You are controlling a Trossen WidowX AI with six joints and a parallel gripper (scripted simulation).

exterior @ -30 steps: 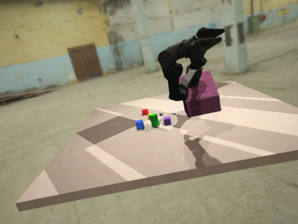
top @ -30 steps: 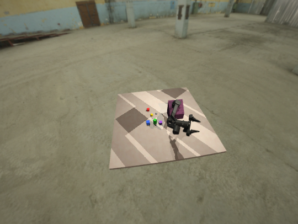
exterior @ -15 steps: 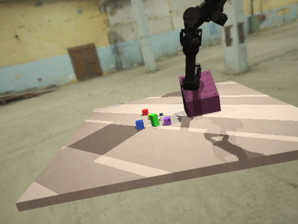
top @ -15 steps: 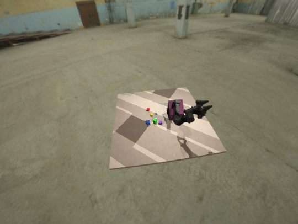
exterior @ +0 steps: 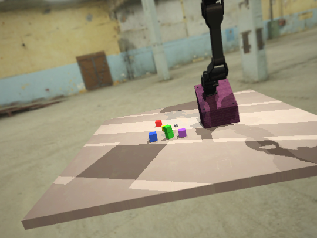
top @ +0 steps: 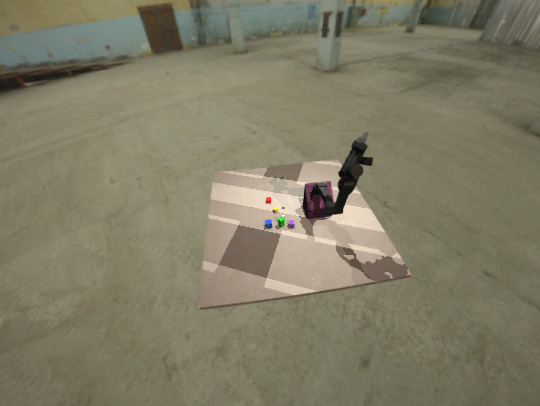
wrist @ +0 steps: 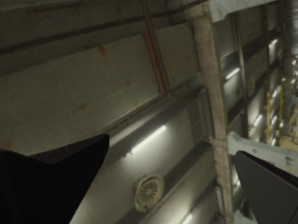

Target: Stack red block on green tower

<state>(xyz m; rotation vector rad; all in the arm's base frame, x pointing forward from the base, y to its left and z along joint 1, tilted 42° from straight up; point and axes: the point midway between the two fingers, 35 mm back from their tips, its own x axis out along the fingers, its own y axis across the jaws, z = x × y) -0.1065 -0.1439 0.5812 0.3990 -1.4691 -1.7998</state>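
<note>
The red block is 730 mm below my gripper tip, 440 mm to the right of it and 410 mm ahead of it. Also, from my gripper tip: purple block (730 mm below, 300 mm ahead, 150 mm to the right); then blue block (730 mm below, 460 mm ahead, 190 mm to the right); then yellow block (740 mm below, 380 mm ahead, 320 mm to the right).
</note>
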